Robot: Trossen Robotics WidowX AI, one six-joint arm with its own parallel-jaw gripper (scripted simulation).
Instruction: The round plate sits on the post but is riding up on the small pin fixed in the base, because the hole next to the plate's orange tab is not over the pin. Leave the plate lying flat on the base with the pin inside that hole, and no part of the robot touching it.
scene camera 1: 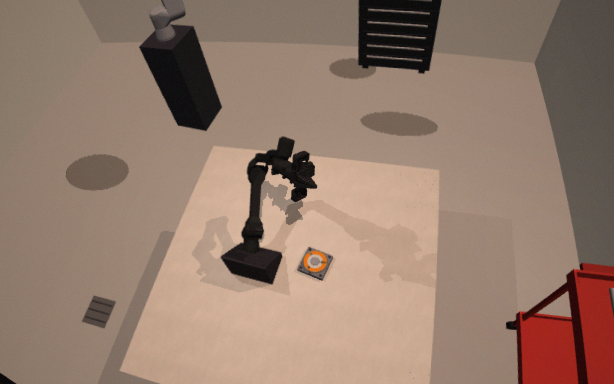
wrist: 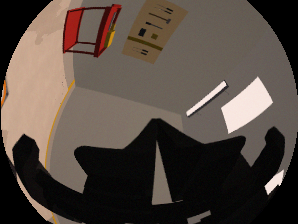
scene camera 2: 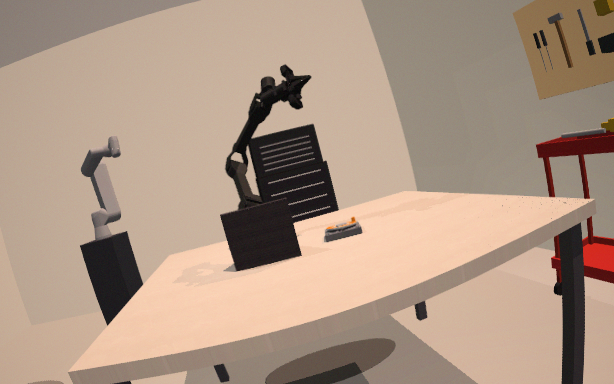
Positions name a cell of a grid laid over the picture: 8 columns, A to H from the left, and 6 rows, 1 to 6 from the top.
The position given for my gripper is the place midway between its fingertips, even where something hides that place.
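Note:
Through scene camera 1 I see my gripper (scene camera 1: E3), which is shut and holds nothing. The wrist view shows me the gripper (wrist: E4) too, and scene camera 2 has my gripper (scene camera 2: E2) as well.

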